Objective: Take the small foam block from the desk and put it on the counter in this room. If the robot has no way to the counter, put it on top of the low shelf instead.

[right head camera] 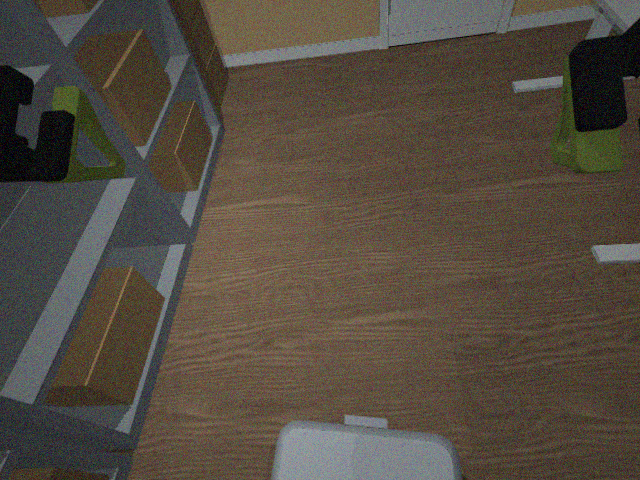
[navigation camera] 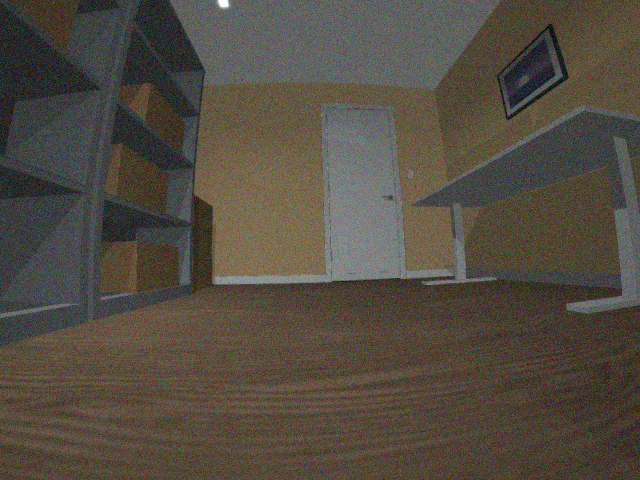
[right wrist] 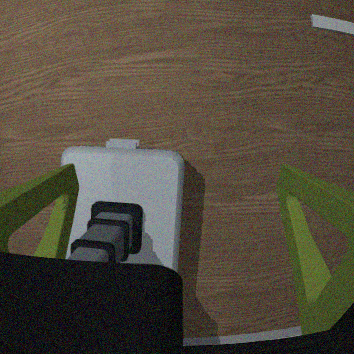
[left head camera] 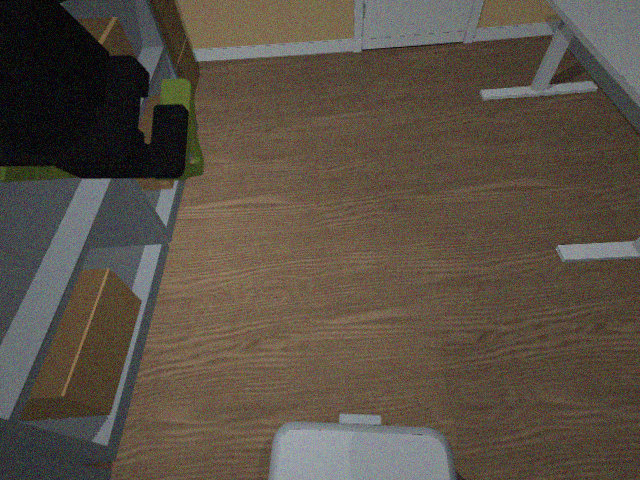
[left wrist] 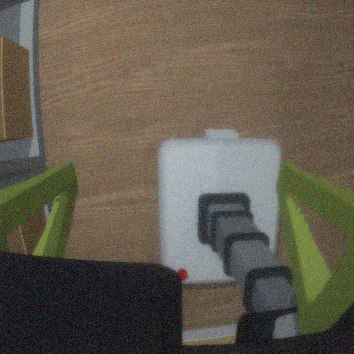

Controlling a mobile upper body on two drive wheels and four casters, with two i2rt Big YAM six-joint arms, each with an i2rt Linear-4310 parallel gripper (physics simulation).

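Frame: origin at the left arm's base, x ahead, y left, z up, level; millimetres.
Seen in the pictures: left gripper, between the fingertips: (right head camera: 75,171) (left head camera: 146,168) (left wrist: 176,173); right gripper, between the fingertips: (right head camera: 632,147) (right wrist: 177,174).
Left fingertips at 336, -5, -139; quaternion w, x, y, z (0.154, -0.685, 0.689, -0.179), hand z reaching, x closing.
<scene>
A point is followed by its place in that frame, as x, y, z.
A white desk (left head camera: 610,38) {1599, -1151, -690} (navigation camera: 522,162) {1426, -1272, -715} with white legs stands at the right of the left head and navigation views. The foam block does not show in these views. I cannot make out a counter or a low shelf for certain. My left gripper (left wrist: 176,173) {336, -5, -139} is open and empty; in the left head view it hangs in front of the shelving at the left. My right gripper (right wrist: 177,174) {341, -446, -134} is open and empty above the floor; part of it shows at the upper right of the right head view.
Tall grey shelving (navigation camera: 94,206) {1154, 712, -947} with cardboard boxes (navigation camera: 157,266) (left head camera: 87,346) {510, 666, -1089} (right head camera: 111,335) {525, 667, -1088} runs along the left. A brown cabinet (navigation camera: 202,242) {2451, 899, -990} stands beyond it. A white door (navigation camera: 361,206) {3001, -641, -589} is in the far wall. My white base (left head camera: 361,452) {247, -226, -1150} shows at the bottom of both head views.
</scene>
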